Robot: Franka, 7 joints.
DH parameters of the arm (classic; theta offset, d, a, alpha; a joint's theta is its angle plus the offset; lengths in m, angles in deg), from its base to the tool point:
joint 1: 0 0.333 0 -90
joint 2: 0 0 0 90
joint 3: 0 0.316 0.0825 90
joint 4: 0 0 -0.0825 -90
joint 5: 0 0.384 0 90
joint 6: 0 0 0.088 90
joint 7: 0 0.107 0 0
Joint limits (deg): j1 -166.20..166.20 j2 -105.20..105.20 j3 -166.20..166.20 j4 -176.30..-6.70 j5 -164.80..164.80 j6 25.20..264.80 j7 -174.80..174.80
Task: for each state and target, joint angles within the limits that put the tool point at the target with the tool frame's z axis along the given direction. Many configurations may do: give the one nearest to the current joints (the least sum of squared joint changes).
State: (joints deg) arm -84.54 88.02 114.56 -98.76 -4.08 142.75 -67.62
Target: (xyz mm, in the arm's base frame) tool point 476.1 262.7 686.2 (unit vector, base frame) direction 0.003 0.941 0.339
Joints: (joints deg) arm -41.50 80.29 121.81 -115.43 0.22 171.71 -67.62
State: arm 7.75 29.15 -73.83 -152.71 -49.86 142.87 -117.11
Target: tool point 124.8 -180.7 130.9 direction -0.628 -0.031 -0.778
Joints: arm 15.92 6.20 -67.11 -173.50 -44.98 142.75 -117.11
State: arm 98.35 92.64 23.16 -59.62 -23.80 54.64 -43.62
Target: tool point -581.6 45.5 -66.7 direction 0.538 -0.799 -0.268
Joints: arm 131.17 98.84 54.10 -67.51 -15.24 88.18 -43.62
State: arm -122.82 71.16 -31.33 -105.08 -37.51 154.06 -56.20
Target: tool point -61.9 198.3 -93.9 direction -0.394 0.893 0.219
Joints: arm -117.13 105.20 -13.87 -139.15 -66.50 125.40 -56.20
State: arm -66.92 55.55 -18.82 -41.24 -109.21 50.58 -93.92
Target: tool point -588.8 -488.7 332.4 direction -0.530 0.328 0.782
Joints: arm -113.96 61.64 -32.65 -68.33 -112.57 81.34 -93.92
